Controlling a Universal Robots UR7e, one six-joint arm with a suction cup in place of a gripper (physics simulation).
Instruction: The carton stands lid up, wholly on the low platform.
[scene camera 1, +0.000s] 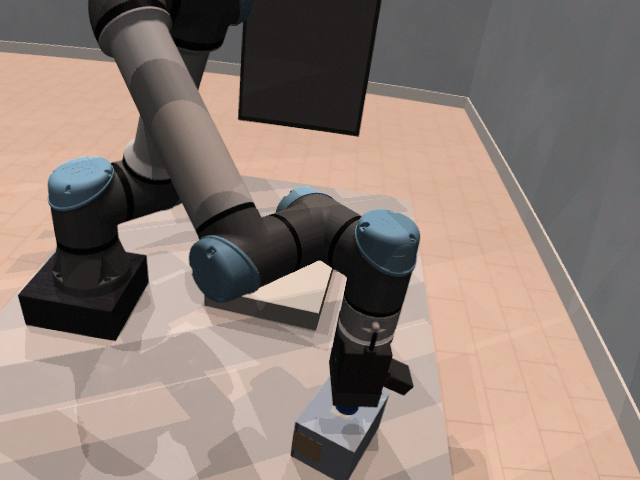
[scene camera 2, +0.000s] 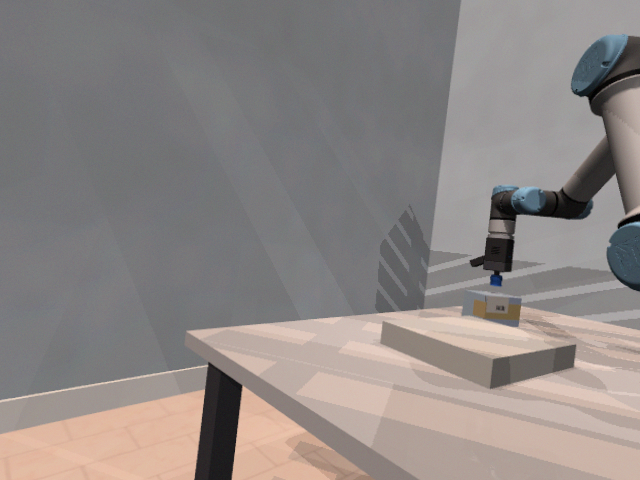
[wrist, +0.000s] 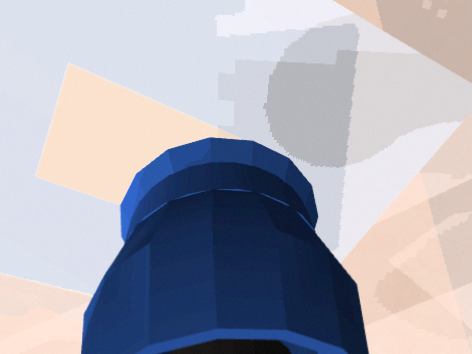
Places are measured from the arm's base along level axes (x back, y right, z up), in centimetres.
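Pixels of known places: hand at its tool point: (scene camera 2: 495, 285) (wrist: 220, 227); arm's base at its link origin: (scene camera 1: 92, 273).
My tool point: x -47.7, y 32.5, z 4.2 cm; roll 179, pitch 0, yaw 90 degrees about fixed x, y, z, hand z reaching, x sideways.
Note:
Ahead of a thing's pixels: the offset from my tool point to its top centre. Level surfaces: height alone.
The carton {dy -1.8, dx -0.2, dz -2.7 cm} (scene camera 1: 330, 439) (scene camera 2: 490, 308) (wrist: 95, 46) is a pale blue-grey box with a tan patch on its top face and a brown label on one side. It stands on the table beside the low platform {dy -46.7, dx +10.0, dz -6.8 cm} (scene camera 1: 305, 289) (scene camera 2: 480, 356), not on it. My gripper (scene camera 1: 347, 410) (scene camera 2: 495, 281) (wrist: 219, 167) is a blue suction cup pointing straight down over the carton's top face. In the side scene view a thin gap shows between the cup and the carton. The carton rests on the table.
The table {dz -11.6 cm} (scene camera 1: 154, 403) (scene camera 2: 310, 361) carries the robot's black base block (scene camera 1: 82, 299) at the left. The carton sits near the table's front right corner. A dark panel (scene camera 1: 307, 62) hangs at the back, and grey walls stand to the right.

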